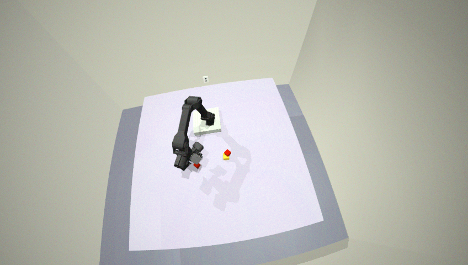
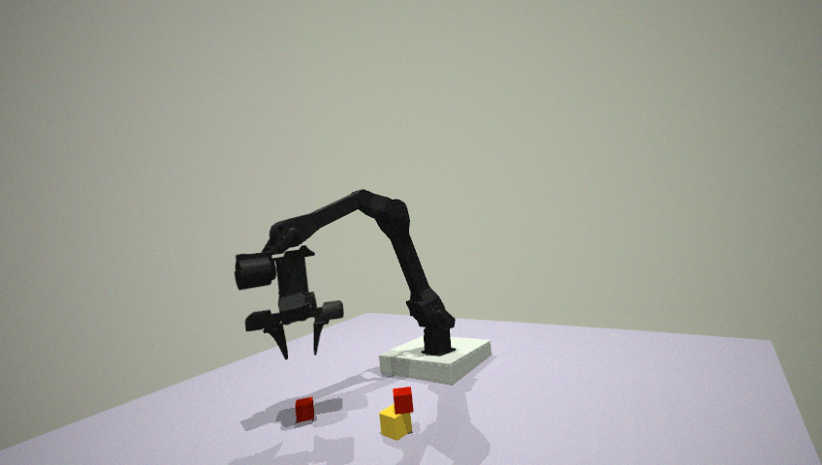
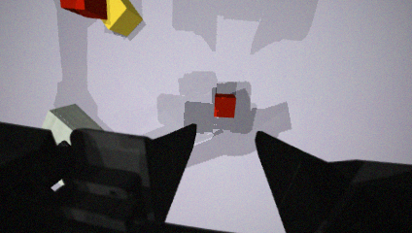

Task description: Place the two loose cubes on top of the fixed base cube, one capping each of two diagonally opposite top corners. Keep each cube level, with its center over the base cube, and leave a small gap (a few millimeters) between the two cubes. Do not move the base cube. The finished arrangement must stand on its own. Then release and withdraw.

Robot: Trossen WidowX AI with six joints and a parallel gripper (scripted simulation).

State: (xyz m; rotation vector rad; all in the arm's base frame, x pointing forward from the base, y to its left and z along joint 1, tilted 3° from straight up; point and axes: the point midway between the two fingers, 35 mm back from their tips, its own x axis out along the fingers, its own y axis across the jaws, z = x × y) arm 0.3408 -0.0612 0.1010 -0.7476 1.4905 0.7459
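Now: the yellow cube 20 cm to the left of my gripper tip, 10 cm below it and 7 cm behind it.
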